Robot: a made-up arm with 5 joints.
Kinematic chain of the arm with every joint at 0, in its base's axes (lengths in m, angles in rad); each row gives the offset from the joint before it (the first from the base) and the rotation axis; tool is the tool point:
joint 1: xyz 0 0 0.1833 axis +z
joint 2: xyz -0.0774 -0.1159 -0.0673 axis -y
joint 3: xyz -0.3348 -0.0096 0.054 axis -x
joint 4: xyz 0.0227 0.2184 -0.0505 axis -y
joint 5: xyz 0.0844 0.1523 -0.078 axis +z
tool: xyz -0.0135 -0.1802 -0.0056
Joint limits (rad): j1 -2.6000..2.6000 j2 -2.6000..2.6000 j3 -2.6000..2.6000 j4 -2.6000..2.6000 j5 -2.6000..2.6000
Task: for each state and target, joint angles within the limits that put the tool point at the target. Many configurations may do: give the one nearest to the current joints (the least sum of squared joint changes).
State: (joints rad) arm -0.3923 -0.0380 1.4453 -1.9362 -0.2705
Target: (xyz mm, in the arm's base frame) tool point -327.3 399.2 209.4
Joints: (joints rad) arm -1.1287 -0.5649 1.2894 -2.0261 -0.1360
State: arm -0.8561 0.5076 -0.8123 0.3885 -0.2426
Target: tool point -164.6 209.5 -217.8
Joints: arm -0.3775 0.9750 -0.0761 0.0026 -0.7653
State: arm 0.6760 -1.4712 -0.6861 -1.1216 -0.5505
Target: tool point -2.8 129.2 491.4
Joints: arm 0.7490 -1.6761 -0.6606 -1.0527 -0.4855
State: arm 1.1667 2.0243 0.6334 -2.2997 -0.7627
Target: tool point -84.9 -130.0 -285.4
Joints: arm 1.2372 1.2511 0.4404 -2.2617 -0.1551
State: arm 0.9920 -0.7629 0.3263 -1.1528 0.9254
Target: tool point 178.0 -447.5 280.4
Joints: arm 1.6848 -1.1572 0.7163 -1.1299 0.7046
